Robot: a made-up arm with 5 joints. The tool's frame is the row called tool. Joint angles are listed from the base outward. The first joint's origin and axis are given. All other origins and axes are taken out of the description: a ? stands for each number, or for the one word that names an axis. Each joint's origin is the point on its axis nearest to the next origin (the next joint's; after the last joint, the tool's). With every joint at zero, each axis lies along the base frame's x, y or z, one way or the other. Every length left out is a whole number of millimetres.
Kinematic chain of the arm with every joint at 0, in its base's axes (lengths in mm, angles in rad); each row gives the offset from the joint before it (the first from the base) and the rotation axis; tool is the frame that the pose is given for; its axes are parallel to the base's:
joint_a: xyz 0 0 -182 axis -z
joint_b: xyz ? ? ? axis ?
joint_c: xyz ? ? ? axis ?
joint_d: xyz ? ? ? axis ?
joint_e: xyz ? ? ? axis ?
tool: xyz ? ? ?
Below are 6 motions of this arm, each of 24 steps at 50 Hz.
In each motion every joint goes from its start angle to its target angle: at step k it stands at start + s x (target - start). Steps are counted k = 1, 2, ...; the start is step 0. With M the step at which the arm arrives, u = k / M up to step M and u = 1 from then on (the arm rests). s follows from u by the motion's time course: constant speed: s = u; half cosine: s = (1 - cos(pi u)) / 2; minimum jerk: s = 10 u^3 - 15 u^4 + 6 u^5.
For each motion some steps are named. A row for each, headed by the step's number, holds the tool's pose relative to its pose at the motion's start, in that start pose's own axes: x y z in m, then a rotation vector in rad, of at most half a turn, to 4 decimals.
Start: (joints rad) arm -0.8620 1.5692 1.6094 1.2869 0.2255
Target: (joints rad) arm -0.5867 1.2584 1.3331 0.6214 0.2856
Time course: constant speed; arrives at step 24
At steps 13, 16, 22, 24:
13: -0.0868 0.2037 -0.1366 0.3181 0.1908 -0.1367
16: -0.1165 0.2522 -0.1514 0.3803 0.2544 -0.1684
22: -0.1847 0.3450 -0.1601 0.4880 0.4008 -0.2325
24: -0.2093 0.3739 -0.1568 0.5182 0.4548 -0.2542

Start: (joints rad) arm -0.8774 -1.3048 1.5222 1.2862 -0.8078
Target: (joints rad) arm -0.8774 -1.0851 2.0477 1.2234 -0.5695
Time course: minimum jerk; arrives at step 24
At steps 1, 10, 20, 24:
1: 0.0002 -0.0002 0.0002 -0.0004 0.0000 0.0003
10: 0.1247 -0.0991 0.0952 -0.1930 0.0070 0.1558
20: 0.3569 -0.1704 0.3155 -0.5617 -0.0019 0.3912
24: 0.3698 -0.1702 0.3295 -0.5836 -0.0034 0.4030

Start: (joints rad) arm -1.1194 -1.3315 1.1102 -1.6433 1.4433
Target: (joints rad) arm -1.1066 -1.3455 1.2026 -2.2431 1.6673
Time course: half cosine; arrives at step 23
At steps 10, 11, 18, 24:
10: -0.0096 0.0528 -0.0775 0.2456 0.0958 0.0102
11: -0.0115 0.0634 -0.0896 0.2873 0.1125 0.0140
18: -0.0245 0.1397 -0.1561 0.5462 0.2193 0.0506
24: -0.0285 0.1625 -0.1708 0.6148 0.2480 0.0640

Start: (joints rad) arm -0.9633 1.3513 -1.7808 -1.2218 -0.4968
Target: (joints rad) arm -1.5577 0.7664 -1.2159 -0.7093 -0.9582
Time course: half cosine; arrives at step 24
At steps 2, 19, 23, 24:
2: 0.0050 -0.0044 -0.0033 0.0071 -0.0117 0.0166
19: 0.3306 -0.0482 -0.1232 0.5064 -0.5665 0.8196
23: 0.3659 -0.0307 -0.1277 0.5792 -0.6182 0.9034
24: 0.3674 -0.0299 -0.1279 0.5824 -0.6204 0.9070

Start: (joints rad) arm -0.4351 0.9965 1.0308 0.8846 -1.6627
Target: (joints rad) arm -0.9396 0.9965 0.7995 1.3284 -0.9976
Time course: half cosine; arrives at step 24
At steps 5, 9, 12, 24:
5: -0.0212 0.0191 -0.0122 0.0206 0.0463 -0.0491
9: -0.0587 0.0600 -0.0416 0.0746 0.1302 -0.1397
12: -0.0872 0.1011 -0.0751 0.1390 0.1981 -0.2136
24: -0.1250 0.2149 -0.1884 0.3561 0.3263 -0.3415

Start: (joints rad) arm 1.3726 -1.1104 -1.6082 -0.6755 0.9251
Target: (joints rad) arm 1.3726 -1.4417 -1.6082 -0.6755 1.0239
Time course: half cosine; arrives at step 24
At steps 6, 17, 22, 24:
6: -0.0187 -0.0150 -0.0086 -0.0181 0.0523 -0.0244
17: -0.1098 -0.0779 -0.0350 -0.0951 0.2873 -0.1372
22: -0.1361 -0.0935 -0.0385 -0.1148 0.3509 -0.1688
24: -0.1387 -0.0949 -0.0387 -0.1166 0.3570 -0.1718

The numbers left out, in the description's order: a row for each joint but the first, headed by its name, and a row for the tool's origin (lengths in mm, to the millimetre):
joint_b: xyz 100 108 0, axis -y
joint_c: xyz -82 0 50, axis -y
joint_d: xyz 216 0 -455, axis +z
joint_e: xyz -98 -362 0, axis +y
tool: xyz -62 0 -18

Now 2 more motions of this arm.
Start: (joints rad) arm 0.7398 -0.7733 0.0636 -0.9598 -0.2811
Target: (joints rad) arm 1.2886 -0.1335 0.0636 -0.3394 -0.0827
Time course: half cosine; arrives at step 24
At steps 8, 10, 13, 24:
8: 0.0499 0.0639 -0.0449 0.1800 0.0105 -0.0020
10: 0.0794 0.0929 -0.0637 0.2587 0.0013 -0.0034
13: 0.1348 0.1343 -0.0895 0.3715 -0.0315 -0.0062
24: 0.2859 0.1845 -0.1237 0.5433 -0.1706 -0.0170

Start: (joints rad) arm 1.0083 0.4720 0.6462 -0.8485 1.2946
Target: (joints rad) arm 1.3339 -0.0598 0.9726 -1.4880 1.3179
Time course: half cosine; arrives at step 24
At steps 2, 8, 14, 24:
2: -0.0018 -0.0001 -0.0027 0.0112 -0.0011 -0.0093
8: -0.0232 0.0048 -0.0387 0.1671 -0.0214 -0.1346
14: -0.0411 0.0368 -0.0891 0.4304 -0.0771 -0.3286
24: -0.0323 0.0879 -0.1213 0.6973 -0.1581 -0.5035

